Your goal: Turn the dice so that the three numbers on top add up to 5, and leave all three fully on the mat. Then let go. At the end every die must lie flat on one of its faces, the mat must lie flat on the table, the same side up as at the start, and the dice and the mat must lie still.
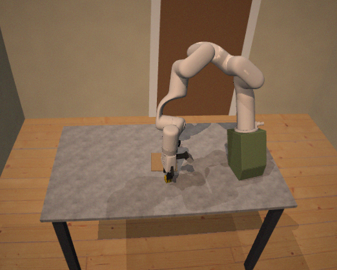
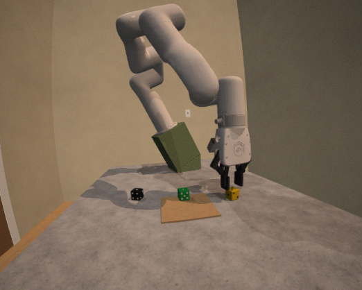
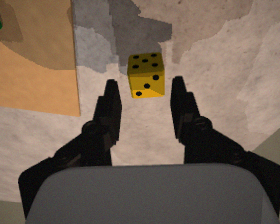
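My hand is 4 cm above the yellow die. From my hand the other things lie so: tan mat (14 cm to the right, 5 cm below); then green die (13 cm to the right, 5 cm behind, 4 cm below); then black die (27 cm to the right, 10 cm behind, 4 cm below).
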